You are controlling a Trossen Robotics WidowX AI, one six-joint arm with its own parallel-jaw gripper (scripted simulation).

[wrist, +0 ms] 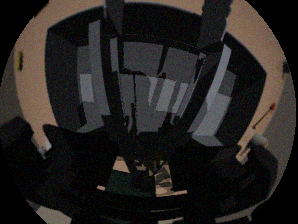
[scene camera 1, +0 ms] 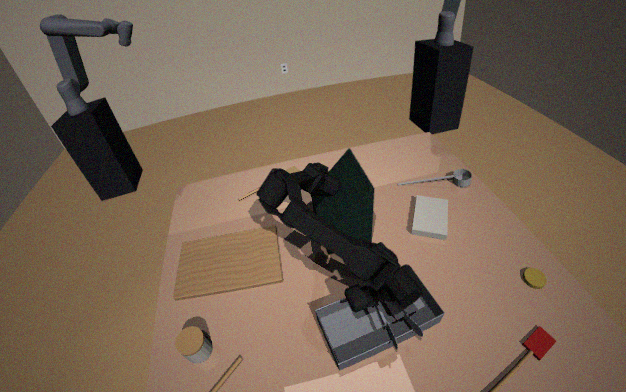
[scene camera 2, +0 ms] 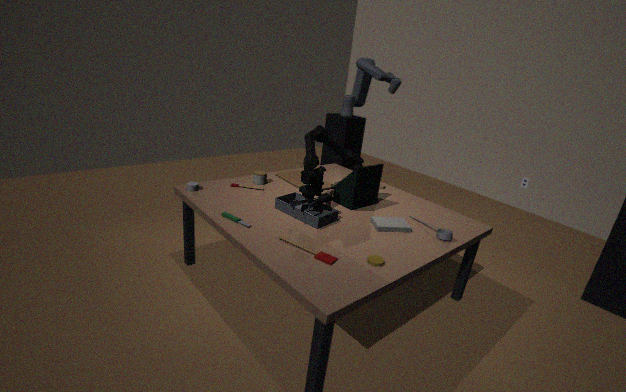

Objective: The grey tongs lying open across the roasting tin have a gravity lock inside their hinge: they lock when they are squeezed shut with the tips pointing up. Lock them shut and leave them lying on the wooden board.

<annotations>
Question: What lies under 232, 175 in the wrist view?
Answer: My gripper.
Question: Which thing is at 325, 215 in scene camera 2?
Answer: A roasting tin.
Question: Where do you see a wooden board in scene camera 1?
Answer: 246, 259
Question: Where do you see a roasting tin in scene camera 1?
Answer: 352, 337
</annotations>
